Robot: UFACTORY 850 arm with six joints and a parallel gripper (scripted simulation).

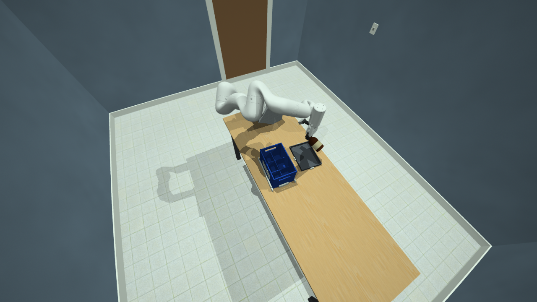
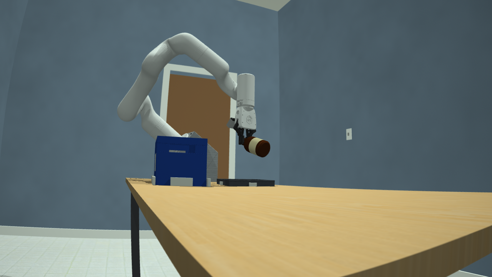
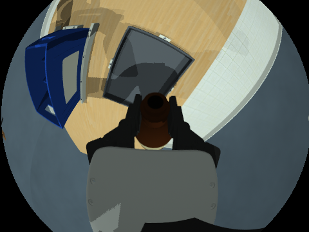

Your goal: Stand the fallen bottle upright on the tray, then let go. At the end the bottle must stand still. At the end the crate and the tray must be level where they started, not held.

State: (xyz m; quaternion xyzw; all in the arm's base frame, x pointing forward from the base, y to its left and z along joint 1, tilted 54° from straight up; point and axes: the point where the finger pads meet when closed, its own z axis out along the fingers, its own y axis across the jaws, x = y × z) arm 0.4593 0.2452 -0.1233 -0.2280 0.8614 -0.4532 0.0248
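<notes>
Right now the bottle is 5 cm ahead of my hand, 2 cm to the left of it and 2 cm below it. Round my hand: dark tray 19 cm below, 6 cm ahead, 2 cm to the right; then blue crate 32 cm to the right, 12 cm below, 8 cm ahead.
</notes>
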